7 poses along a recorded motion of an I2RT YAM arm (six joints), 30 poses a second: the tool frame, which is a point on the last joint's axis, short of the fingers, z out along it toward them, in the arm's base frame.
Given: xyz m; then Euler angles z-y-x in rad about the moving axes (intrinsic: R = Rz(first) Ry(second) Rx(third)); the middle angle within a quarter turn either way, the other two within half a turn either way.
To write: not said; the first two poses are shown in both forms.
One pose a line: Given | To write
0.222, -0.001, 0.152, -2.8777, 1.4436, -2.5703 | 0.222, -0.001, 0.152, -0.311, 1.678, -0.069
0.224, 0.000, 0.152, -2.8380, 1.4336, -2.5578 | 0.224, 0.000, 0.152, -0.285, 1.685, -0.076
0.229, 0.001, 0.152, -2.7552, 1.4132, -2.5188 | 0.229, 0.001, 0.152, -0.242, 1.699, -0.092
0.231, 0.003, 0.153, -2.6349, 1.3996, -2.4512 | 0.231, 0.003, 0.153, -0.191, 1.703, -0.110
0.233, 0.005, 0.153, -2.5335, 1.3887, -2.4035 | 0.233, 0.005, 0.153, -0.138, 1.705, -0.123
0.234, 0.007, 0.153, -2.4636, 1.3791, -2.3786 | 0.234, 0.007, 0.153, -0.094, 1.709, -0.133
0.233, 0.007, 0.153, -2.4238, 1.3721, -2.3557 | 0.233, 0.007, 0.153, -0.078, 1.711, -0.141
